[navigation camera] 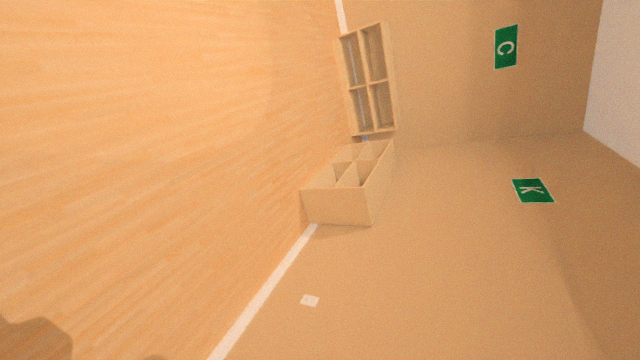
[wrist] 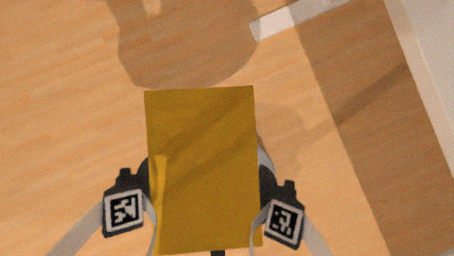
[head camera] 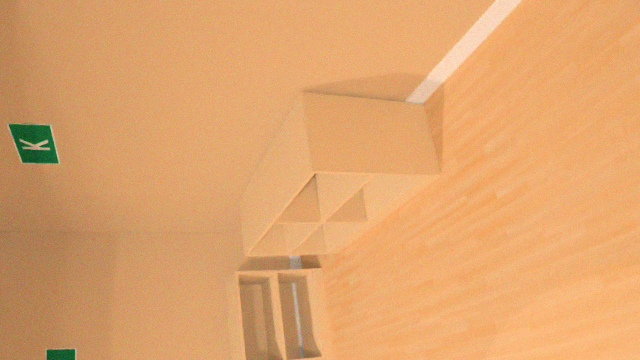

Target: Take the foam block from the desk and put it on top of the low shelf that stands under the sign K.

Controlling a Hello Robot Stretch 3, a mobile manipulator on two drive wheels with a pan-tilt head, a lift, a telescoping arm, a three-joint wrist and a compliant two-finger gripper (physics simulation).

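Places are measured from the robot's base along level axes (x ahead, y left, z up), in centimetres.
Pixels of known places: gripper, fingertip midpoint: (wrist: 208, 178).
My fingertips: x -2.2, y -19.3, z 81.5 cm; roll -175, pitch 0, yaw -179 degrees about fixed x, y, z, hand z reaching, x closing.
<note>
Ahead of a thing's pixels: the offset from my fingertips to its top centre. Level surfaces: height alone.
The yellow foam block @(dx +0.3, dy -1.7, dz +5.1 cm) (wrist: 204, 130) is between the two fingertips in the wrist view, held above the wooden floor. My gripper (wrist: 208, 178) is shut on it, with a dark fingertip pad against each side. The low shelf (head camera: 370, 132) (navigation camera: 337, 205) stands against the wall, with open compartments on its front. The green sign K (head camera: 35, 144) (navigation camera: 533, 190) is on the wall above this shelf. The gripper does not show in the head or navigation view. The desk @(dz -9.4 cm) (wrist: 435, 75) shows in part at the right of the wrist view.
A second low shelf (head camera: 276, 315) (navigation camera: 368, 84) stands near the corner, along the adjoining wall under the sign C (navigation camera: 506, 47). A white wall socket @(dx +138.8, dy -41.6, dz -35.7 cm) (navigation camera: 309, 300) is on the wall near the first shelf. A white desk foot (wrist: 275, 25) lies on the floor near the desk.
</note>
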